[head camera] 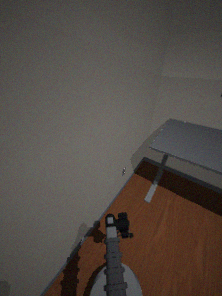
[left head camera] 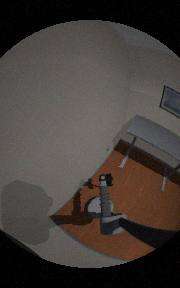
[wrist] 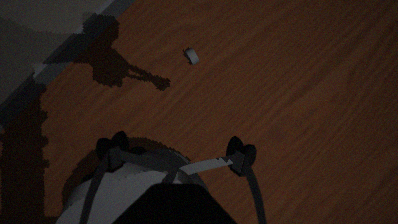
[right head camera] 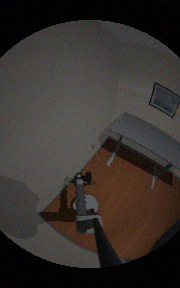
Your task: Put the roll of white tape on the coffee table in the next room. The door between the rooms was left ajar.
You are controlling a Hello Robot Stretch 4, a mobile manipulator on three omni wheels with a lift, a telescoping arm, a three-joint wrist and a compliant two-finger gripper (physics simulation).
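Where they show: gripper, fingertip midpoint: (wrist: 178,146); robot's base, origin of the base link: (left head camera: 99,206) (right head camera: 85,204).
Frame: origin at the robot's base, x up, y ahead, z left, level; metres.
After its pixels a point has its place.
Observation:
The roll of white tape (wrist: 192,56) {x 0.022, y 0.497, z -0.113 m} is a small pale ring on the wooden floor, at the upper middle of the wrist view. It stands on its edge or is tilted; which of these is hard to tell. My gripper (wrist: 178,146) {x 0.440, y 0.318, z -0.087 m} is open, with its two dark fingertips wide apart and nothing between them. The tape is beyond the fingertips in the wrist view, apart from them. In the head views the arm and wrist hide the tape, and the fingers are too small and dark to make out. The coffee table and the ajar door do not show.
A grey desk (head camera: 195,142) {x 0.923, y 0.851, z -0.858 m} (left head camera: 155,135) {x 0.923, y 0.733, z -0.887 m} (right head camera: 145,134) {x 0.923, y 0.714, z -0.946 m} with pale feet stands along the far wall, below a framed picture (left head camera: 171,103) {x 1.429, y 1.007, z -1.393 m} (right head camera: 164,100) {x 1.463, y 0.981, z -1.422 m}. A long wall (head camera: 65,125) {x 1.300, y 0.580, z 0.175 m} with dark skirting runs close on the left. My round pale base (head camera: 131,285) {x 0.186, y 0.055, z -0.124 m} is below the arm.

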